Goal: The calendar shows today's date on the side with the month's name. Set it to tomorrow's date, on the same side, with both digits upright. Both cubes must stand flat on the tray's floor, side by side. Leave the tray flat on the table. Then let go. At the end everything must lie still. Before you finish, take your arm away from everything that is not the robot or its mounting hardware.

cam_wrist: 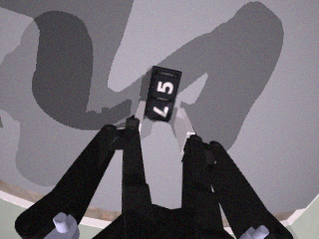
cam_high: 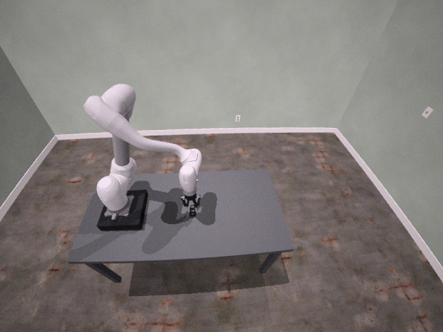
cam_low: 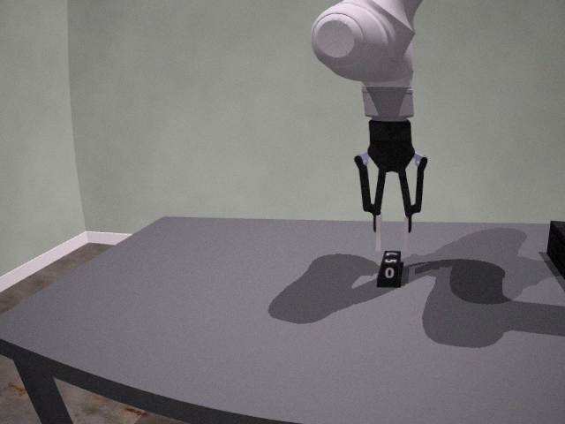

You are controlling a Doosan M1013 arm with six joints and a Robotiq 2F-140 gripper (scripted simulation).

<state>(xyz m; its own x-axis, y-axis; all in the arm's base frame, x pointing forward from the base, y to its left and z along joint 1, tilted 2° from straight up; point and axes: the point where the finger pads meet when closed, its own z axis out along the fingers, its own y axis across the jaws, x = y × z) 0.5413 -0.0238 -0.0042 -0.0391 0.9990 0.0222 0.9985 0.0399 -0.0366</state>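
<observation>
The black number cube lies 6 cm below my hand. Also, from my hand: tray 7 cm below, 2 cm to the left.
</observation>
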